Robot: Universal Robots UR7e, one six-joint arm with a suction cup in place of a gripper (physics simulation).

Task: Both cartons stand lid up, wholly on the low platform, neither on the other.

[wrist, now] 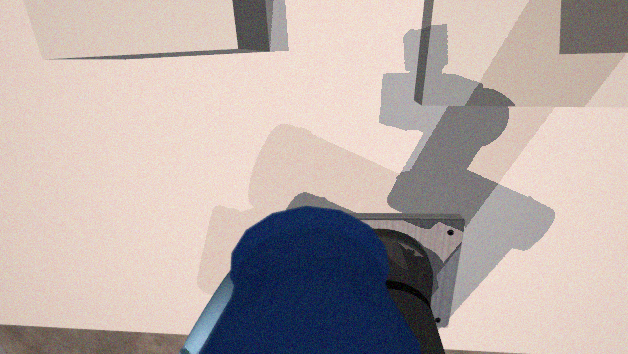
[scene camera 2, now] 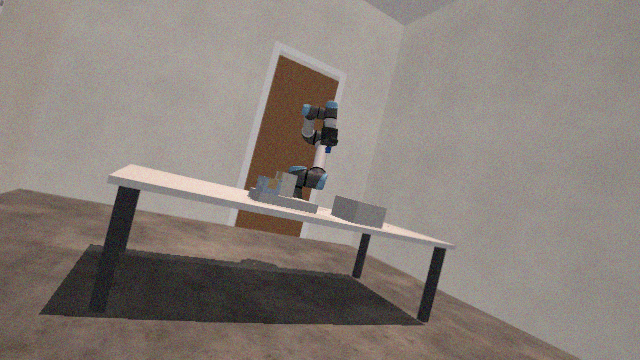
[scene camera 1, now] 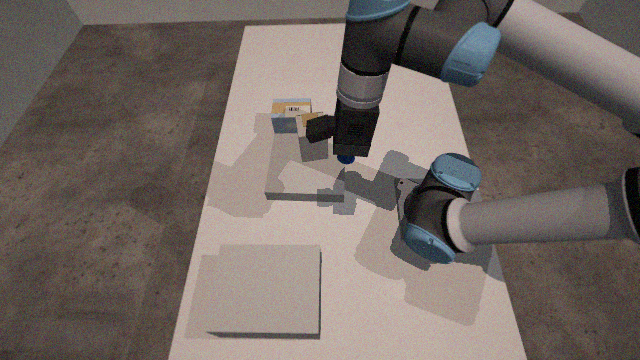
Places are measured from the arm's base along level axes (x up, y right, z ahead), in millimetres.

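Pixels of known places: hand, tool point: (wrist: 309, 274) (scene camera 2: 327, 152) (scene camera 1: 345, 157).
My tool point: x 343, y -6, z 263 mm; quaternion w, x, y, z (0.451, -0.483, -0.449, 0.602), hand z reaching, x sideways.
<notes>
For each thing: its top centre in the pictures, then the offset to it from my tool point. Level surfaces: height alone.
- blue carton, top centre: (scene camera 1: 291, 107) (scene camera 2: 270, 177) dx -235, dy +392, dz +94 mm
- low platform, top centre: (scene camera 1: 308, 150) (scene camera 2: 283, 195) dx -312, dy +268, dz +61 mm
- grey carton, top centre: (scene camera 1: 311, 123) (scene camera 2: 287, 173) dx -187, dy +269, dz +44 mm
- table, surface height: dx -360 mm
The blue carton (scene camera 1: 284, 125) (scene camera 2: 263, 186) stands at the back left of the low platform (scene camera 1: 305, 180) (scene camera 2: 300, 204) (wrist: 465, 30); a tan band and a barcode label show on its top. Whether it overhangs the platform's back edge I cannot tell. The grey carton (scene camera 1: 313, 148) (scene camera 2: 288, 185) (wrist: 592, 27) stands upright beside it on the platform, with tan on its top, partly hidden by the dark block on my wrist. The cartons are side by side, neither on the other. My suction cup (scene camera 1: 346, 159) (scene camera 2: 328, 149) (wrist: 310, 230) is free, above and right of the grey carton in scene camera 1.
A larger, taller grey block (scene camera 1: 265, 290) (scene camera 2: 357, 212) (wrist: 140, 25) stands on the table (scene camera 1: 380, 330) (scene camera 2: 190, 189) (wrist: 100, 150), nearer scene camera 1 than the platform. The arm's base and lower joints (scene camera 1: 435, 210) stand at the right. Arm shadows cross the platform and table.
</notes>
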